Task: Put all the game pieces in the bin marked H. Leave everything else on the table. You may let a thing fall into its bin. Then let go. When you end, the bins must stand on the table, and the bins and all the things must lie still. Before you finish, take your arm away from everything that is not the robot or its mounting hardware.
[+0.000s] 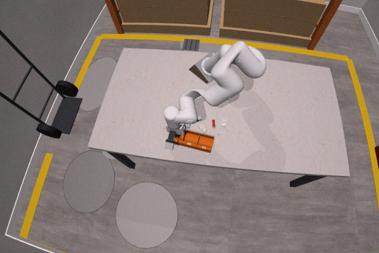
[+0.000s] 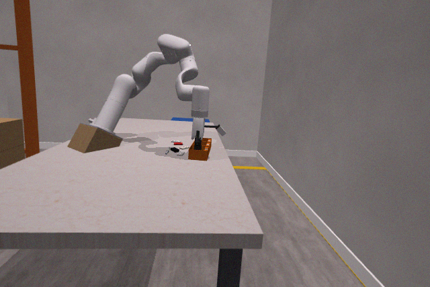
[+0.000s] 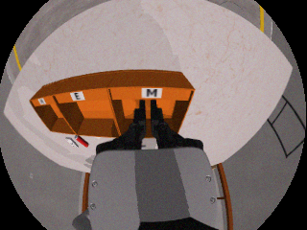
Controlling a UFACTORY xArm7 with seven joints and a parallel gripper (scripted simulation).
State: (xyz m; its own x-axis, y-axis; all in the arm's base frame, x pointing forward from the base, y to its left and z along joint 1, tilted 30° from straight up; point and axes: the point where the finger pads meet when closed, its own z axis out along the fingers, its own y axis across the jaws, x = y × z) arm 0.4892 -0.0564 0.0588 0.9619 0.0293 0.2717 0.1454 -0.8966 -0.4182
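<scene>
Right now my hand is 80 mm to the right of the orange bin row and 10 mm above it. Also, from my hand: black piece: 140 mm behind, 70 mm to the left, 30 mm below; then red piece: 170 mm to the left, 150 mm behind, 30 mm below; then grey screw: 150 mm behind, 30 mm below, 10 mm to the left.
</scene>
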